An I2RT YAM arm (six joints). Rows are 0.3 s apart.
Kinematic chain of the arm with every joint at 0, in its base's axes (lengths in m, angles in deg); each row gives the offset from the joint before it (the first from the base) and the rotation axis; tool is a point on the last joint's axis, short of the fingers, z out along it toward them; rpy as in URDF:
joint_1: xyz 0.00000 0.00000 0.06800 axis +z
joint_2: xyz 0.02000 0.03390 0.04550 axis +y
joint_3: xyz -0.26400 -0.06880 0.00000 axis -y
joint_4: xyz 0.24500 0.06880 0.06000 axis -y
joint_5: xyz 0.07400 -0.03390 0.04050 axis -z
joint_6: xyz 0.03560 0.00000 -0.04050 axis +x
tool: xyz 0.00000 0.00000 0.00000 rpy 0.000 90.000 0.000
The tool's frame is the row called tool.
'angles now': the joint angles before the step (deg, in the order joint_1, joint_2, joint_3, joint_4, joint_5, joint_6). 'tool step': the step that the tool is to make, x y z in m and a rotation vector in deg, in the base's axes. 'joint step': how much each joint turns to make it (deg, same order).
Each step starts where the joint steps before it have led.
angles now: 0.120 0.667 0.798 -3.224 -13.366 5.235
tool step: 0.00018 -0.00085 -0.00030 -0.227 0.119 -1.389
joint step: -0.002 0.003 0.000 -0.150 1.398 -0.153
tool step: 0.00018 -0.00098 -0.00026 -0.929 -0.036 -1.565
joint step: 0.004 -0.001 0.000 -0.133 1.620 -0.853
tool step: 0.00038 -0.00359 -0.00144 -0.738 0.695 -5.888
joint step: 0.044 -0.005 0.001 -0.749 5.968 -0.350
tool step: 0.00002 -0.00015 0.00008 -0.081 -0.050 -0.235
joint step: -0.001 0.001 -0.001 0.047 0.239 -0.064
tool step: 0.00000 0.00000 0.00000 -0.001 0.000 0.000
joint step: 0.000 0.000 0.000 0.000 0.000 -0.001
